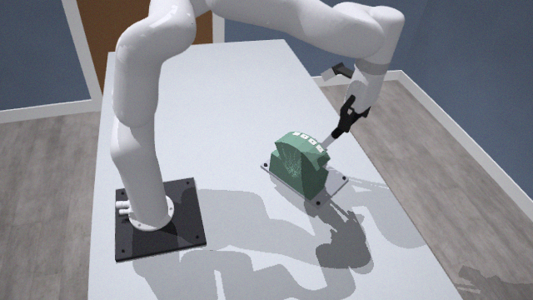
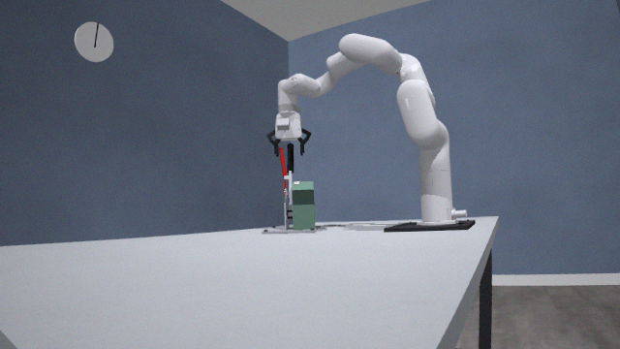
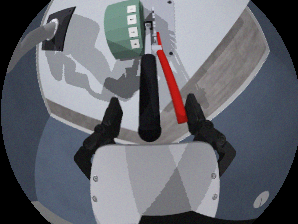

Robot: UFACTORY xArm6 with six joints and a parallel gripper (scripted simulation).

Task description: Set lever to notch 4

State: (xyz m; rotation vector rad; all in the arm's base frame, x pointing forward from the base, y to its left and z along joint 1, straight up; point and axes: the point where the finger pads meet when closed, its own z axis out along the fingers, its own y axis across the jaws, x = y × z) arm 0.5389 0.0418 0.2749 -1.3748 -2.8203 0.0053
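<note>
Now: hand 100 mm above the red bar, 50 mm to the right of it and 10 mm past it.
</note>
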